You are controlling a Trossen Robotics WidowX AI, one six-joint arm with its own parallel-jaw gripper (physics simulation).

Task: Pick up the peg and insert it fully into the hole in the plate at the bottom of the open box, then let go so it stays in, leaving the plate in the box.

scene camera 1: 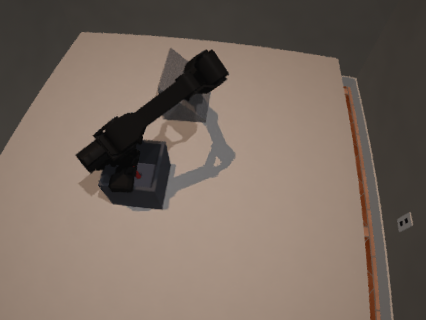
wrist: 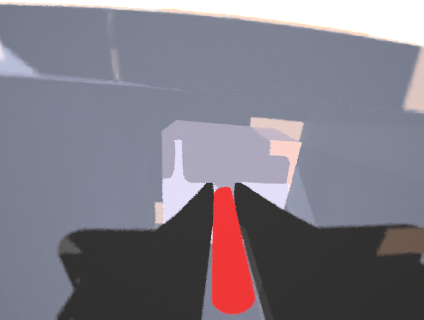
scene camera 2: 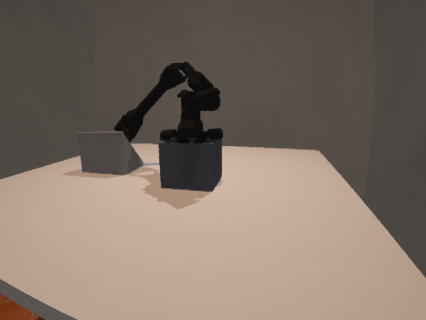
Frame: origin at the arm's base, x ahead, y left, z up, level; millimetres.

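Where they show: gripper, fingertip midpoint: (scene camera 1: 133,174) (wrist: 223,189); arm's base, link origin: (scene camera 2: 119,145).
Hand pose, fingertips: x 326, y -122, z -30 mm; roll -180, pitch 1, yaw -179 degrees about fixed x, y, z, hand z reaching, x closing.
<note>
Things, the pixels of their top centre, and the offset from my fingertips. Level surfaces: height alone.
- red peg, top centre: (wrist: 235,308) (scene camera 1: 131,164) (scene camera 2: 192,141) 0 mm ahead, 9 mm left, 62 mm up
- open dark box, top centre: (scene camera 1: 132,162) (scene camera 2: 192,139) 3 mm back, 14 mm left, 68 mm up
- pale plate, top centre: (wrist: 225,200) (scene camera 1: 138,175) 3 mm back, 14 mm left, 9 mm down
- table, surface height: 70 mm down
The red peg (scene camera 1: 138,175) (scene camera 2: 192,142) (wrist: 231,255) is held between the fingers of my gripper (wrist: 223,189), its length running along the fingers. The gripper is shut on it, over and partly inside the open dark box (scene camera 1: 164,185) (scene camera 2: 189,166) (wrist: 60,130). The pale plate (scene camera 1: 145,171) (wrist: 225,155) lies at the bottom of the box, under the fingertips in the wrist view. The hole is largely hidden behind the fingertips and the peg, and I cannot tell whether the far end of the peg is in it.
A grey wedge-shaped block (scene camera 1: 169,75) (scene camera 2: 102,152) stands on the table (scene camera 1: 260,225) (scene camera 2: 260,235), behind the box in scene camera 1 and to its left in scene camera 2. The box walls stand around the gripper. The arm reaches over the wedge in scene camera 1.
</note>
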